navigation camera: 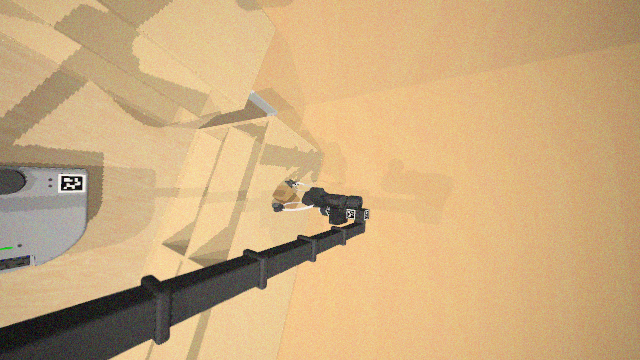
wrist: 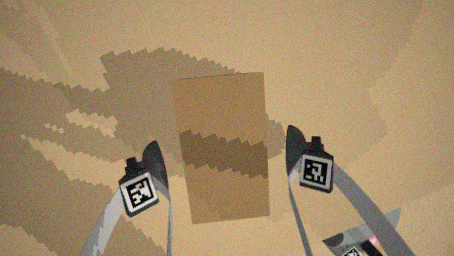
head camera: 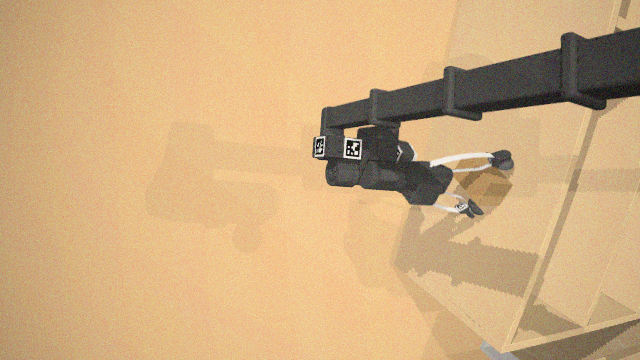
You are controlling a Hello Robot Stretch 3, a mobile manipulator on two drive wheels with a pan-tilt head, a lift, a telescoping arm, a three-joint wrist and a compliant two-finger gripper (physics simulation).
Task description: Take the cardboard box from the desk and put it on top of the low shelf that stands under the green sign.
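Pixels of known places: gripper, between the fingertips: (navigation camera: pixel 279 194) (head camera: pixel 496 185); robot's base, origin of its link: (navigation camera: pixel 4 180).
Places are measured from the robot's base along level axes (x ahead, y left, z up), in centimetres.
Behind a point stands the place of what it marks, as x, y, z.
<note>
The brown cardboard box (head camera: pixel 492 184) @[-2.2, -60.6, 66.4] (navigation camera: pixel 285 194) @[-1.6, -61.6, 67.0] (wrist: pixel 225 110) appears to rest on top of the low pale shelf (head camera: pixel 520 225) @[4.7, -58.1, 61.0] (navigation camera: pixel 260 225) @[-13.4, -55.3, 61.0], near the corner of its top. My gripper (head camera: pixel 487 184) @[-2.2, -64.0, 61.5] (navigation camera: pixel 284 195) @[-2.2, -64.0, 61.5] (wrist: pixel 224 150) @[-2.2, -64.0, 61.5] is open, with one finger on each side of the box. In the wrist view a gap shows between each finger and the box. The box's underside is hidden, so its contact with the shelf top cannot be seen directly. The green sign does not show in these views.
My extended arm (head camera: pixel 520 75) @[-10.6, -30.8, 96.9] (navigation camera: pixel 210 275) @[-8.4, -17.2, 96.3] crosses above the shelf. Another pale piece of furniture (navigation camera: pixel 210 60) @[38.1, -34.3, 61.0] stands beside the shelf, with a grey-blue strip (navigation camera: pixel 262 103) @[53.9, -98.8, 6.4] near the gap between them. My base (navigation camera: pixel 45 215) @[-10.3, -7.6, 16.0] is on the floor in front of the shelf's open compartments.
</note>
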